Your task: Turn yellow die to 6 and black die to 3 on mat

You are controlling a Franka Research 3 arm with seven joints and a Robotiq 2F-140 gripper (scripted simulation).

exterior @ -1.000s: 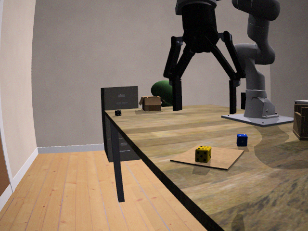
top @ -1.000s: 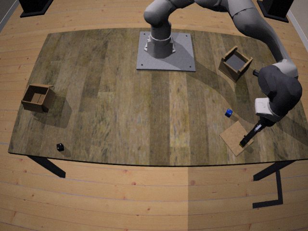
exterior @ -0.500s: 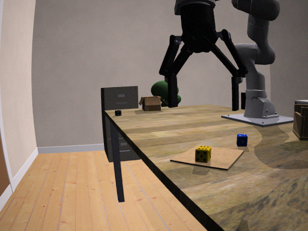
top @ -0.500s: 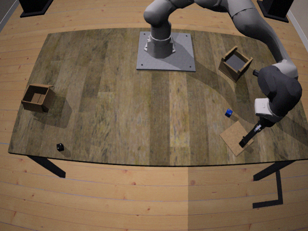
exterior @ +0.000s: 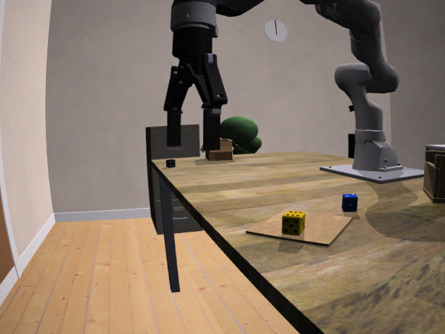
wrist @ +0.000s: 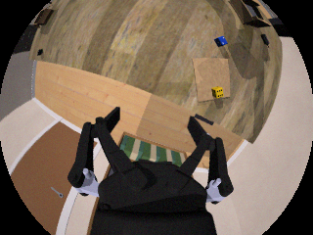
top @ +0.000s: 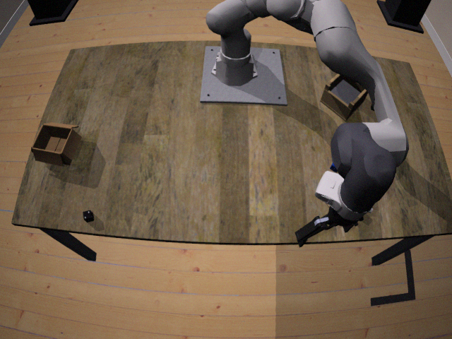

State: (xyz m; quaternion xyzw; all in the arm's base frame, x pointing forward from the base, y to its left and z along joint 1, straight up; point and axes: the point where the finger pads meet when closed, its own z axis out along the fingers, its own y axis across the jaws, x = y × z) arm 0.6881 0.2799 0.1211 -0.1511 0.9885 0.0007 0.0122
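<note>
The black die is 73 cm to the right of my hand, 12 cm below it and 4 cm behind it. Round my hand: tan mat 16 cm behind, 14 cm to the left, 13 cm below; blue die 29 cm behind, 12 cm below, 10 cm to the left; yellow die 16 cm to the left, 12 cm below, 12 cm behind.
</note>
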